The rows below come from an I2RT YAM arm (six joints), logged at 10 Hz.
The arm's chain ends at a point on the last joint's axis. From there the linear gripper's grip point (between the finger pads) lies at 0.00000 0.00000 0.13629 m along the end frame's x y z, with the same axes.
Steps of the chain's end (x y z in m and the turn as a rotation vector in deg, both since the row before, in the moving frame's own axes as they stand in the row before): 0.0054 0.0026 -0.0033 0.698 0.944 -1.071; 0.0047 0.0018 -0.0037 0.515 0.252 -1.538; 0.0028 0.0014 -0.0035 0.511 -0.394 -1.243; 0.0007 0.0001 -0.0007 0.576 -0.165 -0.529; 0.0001 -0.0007 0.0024 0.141 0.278 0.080; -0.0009 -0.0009 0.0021 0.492 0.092 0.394; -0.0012 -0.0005 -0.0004 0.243 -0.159 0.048; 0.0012 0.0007 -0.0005 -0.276 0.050 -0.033
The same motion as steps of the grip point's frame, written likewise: 0.0076 0.0009 -0.0033 0.698 0.944 -1.071; 0.0053 0.0006 -0.0037 0.515 0.252 -1.538; 0.0018 0.0002 -0.0035 0.511 -0.394 -1.243; 0.0003 -0.0013 -0.0007 0.576 -0.165 -0.529; 0.0008 -0.0010 0.0024 0.141 0.278 0.080; -0.0007 -0.0021 0.0021 0.492 0.092 0.394; -0.0016 -0.0011 -0.0004 0.243 -0.159 0.048; 0.0013 0.0014 -0.0005 -0.276 0.050 -0.033
